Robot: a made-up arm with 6 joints.
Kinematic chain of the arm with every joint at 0, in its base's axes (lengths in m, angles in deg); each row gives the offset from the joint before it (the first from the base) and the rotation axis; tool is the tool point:
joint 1: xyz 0 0 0.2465 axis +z
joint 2: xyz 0 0 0 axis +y
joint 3: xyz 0 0 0.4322 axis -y
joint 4: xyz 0 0 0 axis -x
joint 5: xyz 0.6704 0 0 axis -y
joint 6: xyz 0 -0.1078 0 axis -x
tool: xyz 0 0 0
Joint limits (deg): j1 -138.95..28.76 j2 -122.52..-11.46 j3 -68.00..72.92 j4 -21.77..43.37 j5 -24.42..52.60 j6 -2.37..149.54
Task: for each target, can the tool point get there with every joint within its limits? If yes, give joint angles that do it. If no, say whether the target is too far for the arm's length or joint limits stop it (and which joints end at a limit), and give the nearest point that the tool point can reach.
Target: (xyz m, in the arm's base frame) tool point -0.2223 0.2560 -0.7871
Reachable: no: joint limits stop it (at a limit: joint 2, joint 3, joint 4) | nearest point -0.6517 0.7505 -0.2357 | short by 0.856 m
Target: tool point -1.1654 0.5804 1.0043
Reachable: no: too far | nearest point -0.8547 0.4257 0.8023 | short by 0.402 m
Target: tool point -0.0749 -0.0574 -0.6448
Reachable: no: joint limits stop it (at a limit: joint 2, joint 3, joint 4) | nearest point -0.2140 -0.1640 0.0887 | short by 0.754 m
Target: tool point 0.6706 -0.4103 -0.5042
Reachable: no: joint limits stop it (at a limit: joint 2) | nearest point 0.2717 -0.1662 0.1217 | short by 0.781 m
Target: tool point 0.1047 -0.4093 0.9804
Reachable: yes | joints -61.84 -23.25 3.60 20.70 -9.97 81.27
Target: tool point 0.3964 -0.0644 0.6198
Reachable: yes | joints 6.33 -40.72 -36.49 -2.00 -16.46 82.20
